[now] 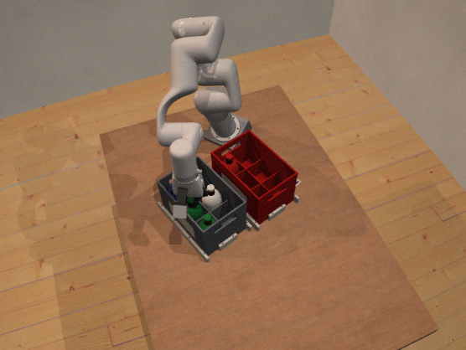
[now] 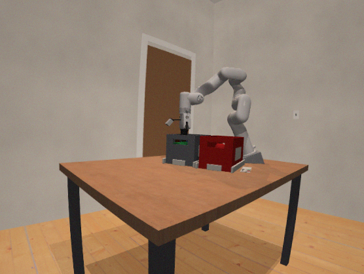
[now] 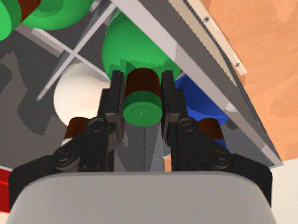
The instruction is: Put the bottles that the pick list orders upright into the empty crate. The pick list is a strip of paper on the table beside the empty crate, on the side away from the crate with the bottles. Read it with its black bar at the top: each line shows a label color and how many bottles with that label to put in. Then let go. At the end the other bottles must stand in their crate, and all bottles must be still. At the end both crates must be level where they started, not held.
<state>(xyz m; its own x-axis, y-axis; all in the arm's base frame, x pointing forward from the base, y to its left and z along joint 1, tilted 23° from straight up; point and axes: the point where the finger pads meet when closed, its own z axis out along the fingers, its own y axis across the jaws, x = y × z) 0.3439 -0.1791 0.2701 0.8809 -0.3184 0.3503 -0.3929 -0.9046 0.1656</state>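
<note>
Right now the green bottle is 70 mm below my hand. Round my hand: white bottle: 30 mm behind, 80 mm to the left, 70 mm below; blue bottle: 80 mm behind, 40 mm to the right, 70 mm below; grey crate: 20 mm behind, 40 mm to the left, 70 mm below.
</note>
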